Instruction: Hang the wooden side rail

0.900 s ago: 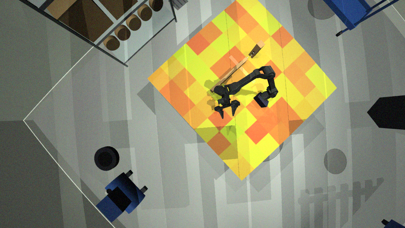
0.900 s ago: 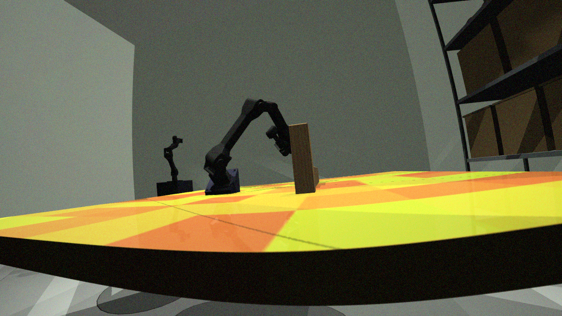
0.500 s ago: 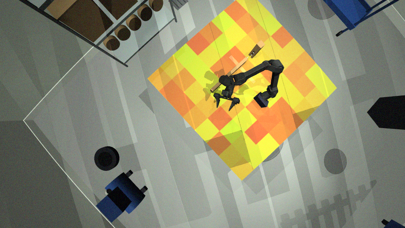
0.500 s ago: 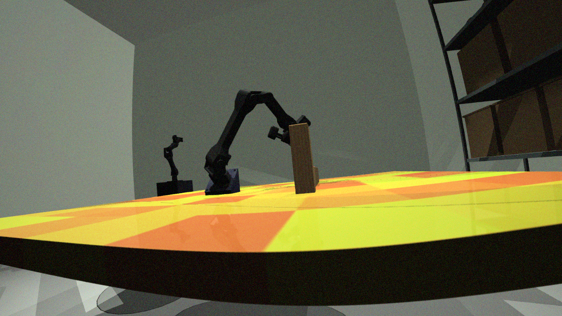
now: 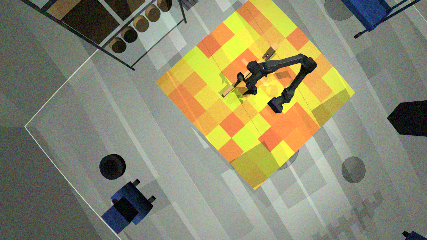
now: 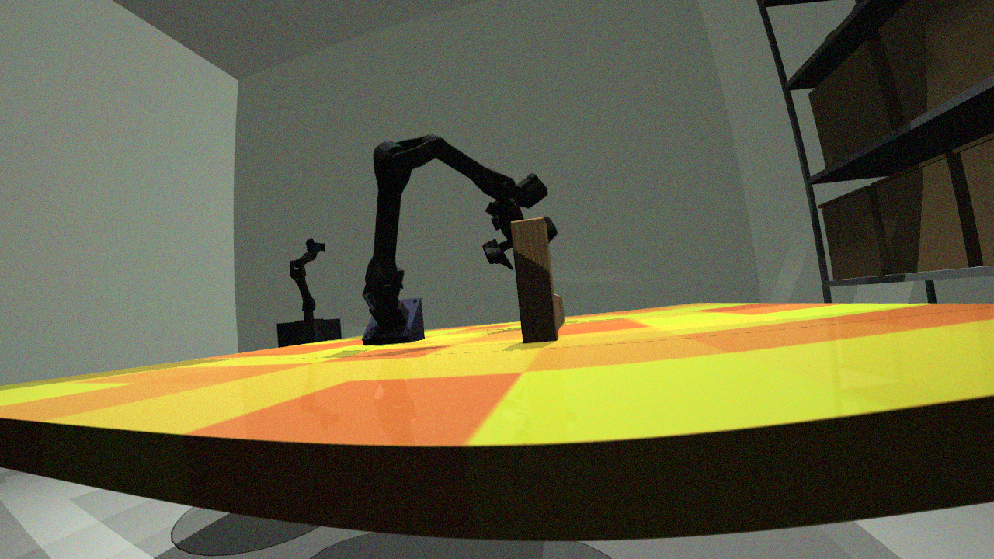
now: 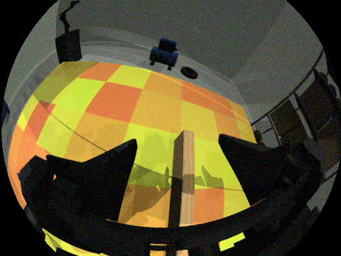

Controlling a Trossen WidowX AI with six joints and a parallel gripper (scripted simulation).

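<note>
The headboard post is 50 mm ahead of my gripper tip, 440 mm to the right of it and 90 mm below it.
</note>
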